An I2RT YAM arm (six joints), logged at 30 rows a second.
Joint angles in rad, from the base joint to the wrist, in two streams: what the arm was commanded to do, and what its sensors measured. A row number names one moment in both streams.
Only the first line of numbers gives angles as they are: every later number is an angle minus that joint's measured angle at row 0.
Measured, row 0:
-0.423 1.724 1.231 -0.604 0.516 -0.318
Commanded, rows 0 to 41:
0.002 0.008 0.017 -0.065 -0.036 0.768
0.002 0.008 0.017 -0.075 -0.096 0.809
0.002 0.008 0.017 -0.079 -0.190 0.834
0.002 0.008 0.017 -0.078 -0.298 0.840
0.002 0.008 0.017 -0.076 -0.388 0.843
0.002 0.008 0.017 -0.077 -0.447 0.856
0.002 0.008 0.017 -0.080 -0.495 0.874
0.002 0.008 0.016 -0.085 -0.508 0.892
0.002 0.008 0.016 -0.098 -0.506 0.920
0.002 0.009 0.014 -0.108 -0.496 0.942
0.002 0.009 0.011 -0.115 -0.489 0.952
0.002 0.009 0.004 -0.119 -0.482 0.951
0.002 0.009 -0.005 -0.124 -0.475 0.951
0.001 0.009 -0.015 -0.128 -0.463 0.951
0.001 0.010 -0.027 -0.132 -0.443 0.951
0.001 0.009 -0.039 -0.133 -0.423 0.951
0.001 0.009 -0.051 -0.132 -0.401 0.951
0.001 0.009 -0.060 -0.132 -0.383 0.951
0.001 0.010 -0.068 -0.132 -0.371 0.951
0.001 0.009 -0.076 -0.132 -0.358 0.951
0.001 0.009 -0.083 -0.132 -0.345 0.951
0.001 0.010 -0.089 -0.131 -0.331 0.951
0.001 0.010 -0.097 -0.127 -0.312 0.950
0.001 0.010 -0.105 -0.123 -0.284 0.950
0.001 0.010 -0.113 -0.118 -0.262 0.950
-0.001 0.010 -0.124 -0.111 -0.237 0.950
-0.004 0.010 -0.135 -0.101 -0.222 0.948
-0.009 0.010 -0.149 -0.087 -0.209 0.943
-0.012 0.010 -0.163 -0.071 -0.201 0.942
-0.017 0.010 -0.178 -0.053 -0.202 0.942
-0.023 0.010 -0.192 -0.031 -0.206 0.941
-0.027 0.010 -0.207 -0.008 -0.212 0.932
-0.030 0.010 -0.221 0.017 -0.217 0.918
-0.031 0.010 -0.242 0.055 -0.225 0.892
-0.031 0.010 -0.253 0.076 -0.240 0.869
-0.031 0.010 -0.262 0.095 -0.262 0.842
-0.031 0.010 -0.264 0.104 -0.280 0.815
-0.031 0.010 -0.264 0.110 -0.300 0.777
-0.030 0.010 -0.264 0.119 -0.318 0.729
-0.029 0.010 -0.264 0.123 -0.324 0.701
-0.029 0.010 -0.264 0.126 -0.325 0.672
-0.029 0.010 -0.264 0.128 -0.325 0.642
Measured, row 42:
-0.028 0.000 -0.255 0.120 -0.293 0.790
